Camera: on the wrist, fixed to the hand. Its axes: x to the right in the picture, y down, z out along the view.
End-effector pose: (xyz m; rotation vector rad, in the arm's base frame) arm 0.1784 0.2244 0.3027 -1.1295 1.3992 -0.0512
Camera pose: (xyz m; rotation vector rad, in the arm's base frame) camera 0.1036 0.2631 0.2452 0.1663 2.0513 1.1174
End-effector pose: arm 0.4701 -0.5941 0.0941 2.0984 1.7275 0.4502
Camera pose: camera 0.5444 -0.6100 0.1621 2.9062 -0.3413 0.9866
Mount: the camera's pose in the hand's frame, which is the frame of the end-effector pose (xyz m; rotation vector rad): -0.0012 0.0994 -0.0227 -0.1197 0.1121 1.6059
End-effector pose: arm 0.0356 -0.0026 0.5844 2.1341 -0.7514 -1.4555
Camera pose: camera 0.0381 -0.0752 0.6560 0.8234 -1.6405 -0.4185
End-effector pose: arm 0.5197 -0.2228 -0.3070 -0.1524 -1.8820 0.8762
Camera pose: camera 0.5125 -0.1396 -0.3655 -1.8932 -1.4230 1.6599
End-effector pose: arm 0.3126 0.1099 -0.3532 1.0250 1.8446 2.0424
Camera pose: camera 0.3287 0.0715 -0.2601 -1.6123 -0.3744 -1.4977
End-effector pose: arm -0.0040 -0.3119 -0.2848 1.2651 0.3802 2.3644
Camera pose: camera -0.0464 -0.3998 -0.2553 -0.8909 0.6634 -1.9175
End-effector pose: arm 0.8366 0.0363 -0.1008 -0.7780 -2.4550 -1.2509
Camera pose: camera 0.8950 0.0653 -0.0224 -1.9467 -0.9055 -0.6434
